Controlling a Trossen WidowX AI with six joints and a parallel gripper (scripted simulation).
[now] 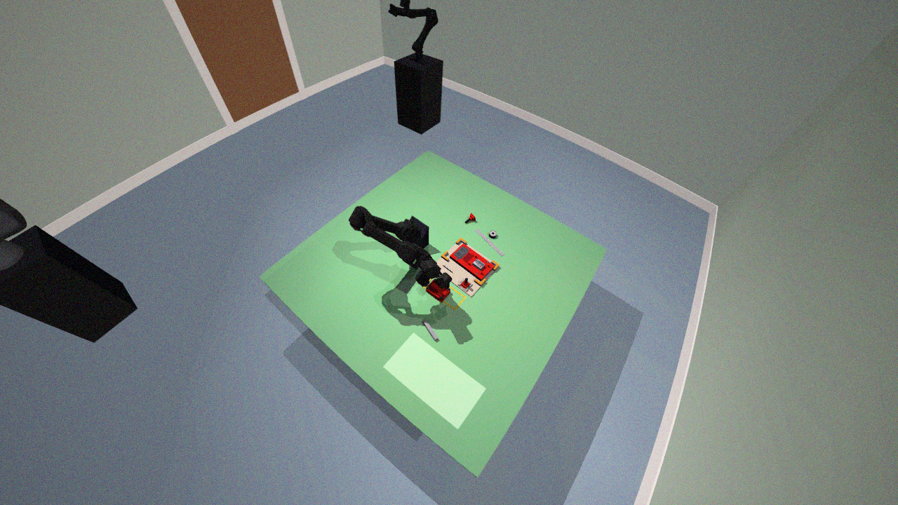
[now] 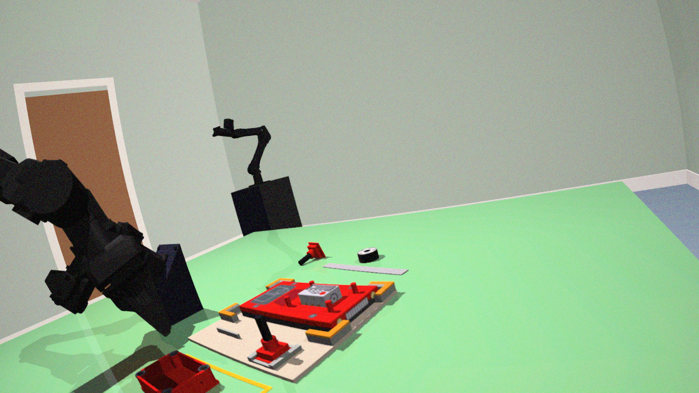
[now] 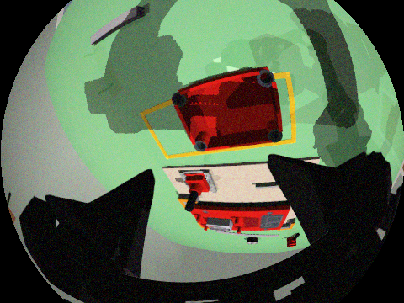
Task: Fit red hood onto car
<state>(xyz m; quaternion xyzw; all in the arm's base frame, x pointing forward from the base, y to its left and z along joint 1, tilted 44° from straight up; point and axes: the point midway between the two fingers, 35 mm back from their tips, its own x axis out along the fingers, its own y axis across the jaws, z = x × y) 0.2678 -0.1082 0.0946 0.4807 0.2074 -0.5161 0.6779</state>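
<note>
My gripper tip is 1 cm past the red hood, 2 cm to the left of it and 6 cm above it. Round my gripper tip: grey engine block (7 cm ahead, 21 cm to the left, 5 cm below); grey bar (8 cm ahead, 19 cm to the right, 6 cm below); jig (2 cm ahead, 19 cm to the left, 6 cm below).
</note>
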